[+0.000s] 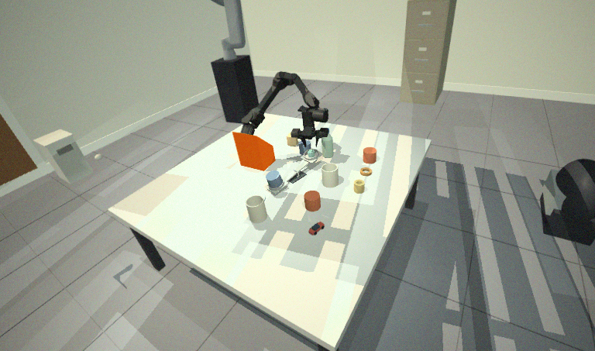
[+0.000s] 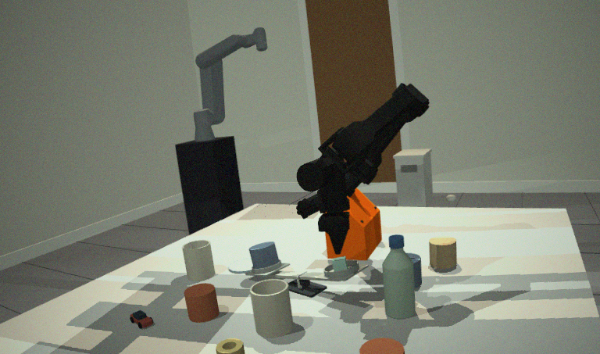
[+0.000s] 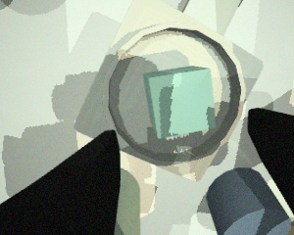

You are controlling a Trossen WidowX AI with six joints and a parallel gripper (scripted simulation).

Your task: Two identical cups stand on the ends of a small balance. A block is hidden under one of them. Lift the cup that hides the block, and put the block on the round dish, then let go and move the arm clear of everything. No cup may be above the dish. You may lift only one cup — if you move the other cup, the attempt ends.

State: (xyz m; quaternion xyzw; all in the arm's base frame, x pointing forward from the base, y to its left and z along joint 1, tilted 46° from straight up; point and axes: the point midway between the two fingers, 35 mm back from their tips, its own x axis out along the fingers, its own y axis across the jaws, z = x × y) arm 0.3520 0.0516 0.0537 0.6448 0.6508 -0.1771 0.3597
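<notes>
My gripper tip is now 16 cm past the round light-blue dish, 34 cm to the left of it and 12 cm above it. Also, from my gripper tip: green bottle 4 cm ahead, 14 cm to the left, 1 cm below; then yellow spool 29 cm ahead, 13 cm to the right, 10 cm below; then tan cylinder 22 cm behind, 23 cm to the left, 9 cm below.
</notes>
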